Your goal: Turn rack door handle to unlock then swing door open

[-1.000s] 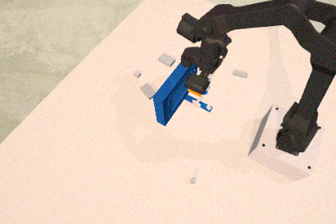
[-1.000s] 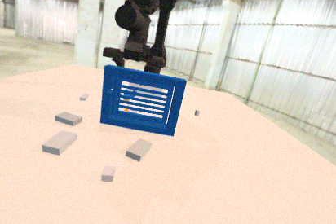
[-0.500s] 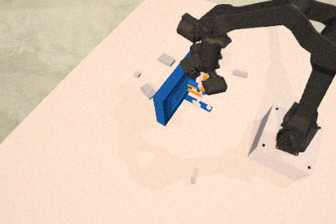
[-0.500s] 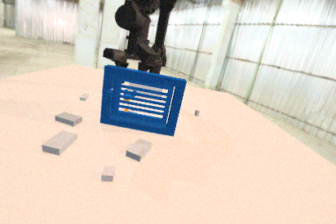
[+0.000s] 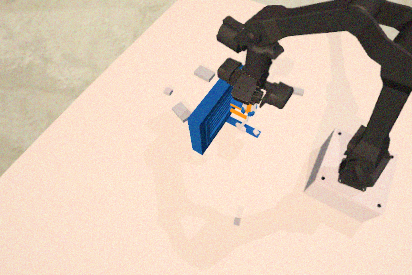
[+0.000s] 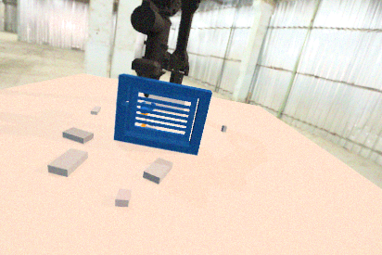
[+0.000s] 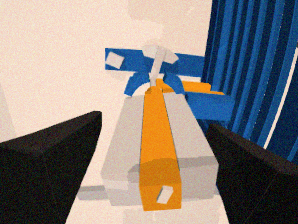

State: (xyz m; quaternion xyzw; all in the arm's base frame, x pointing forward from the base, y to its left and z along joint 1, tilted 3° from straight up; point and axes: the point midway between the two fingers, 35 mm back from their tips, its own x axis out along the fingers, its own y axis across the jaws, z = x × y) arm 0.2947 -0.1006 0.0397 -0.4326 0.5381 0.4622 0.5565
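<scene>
Now: the tiny block 290 mm to the left of my gripper tip, 100 mm below it and 80 mm behind it.
</scene>
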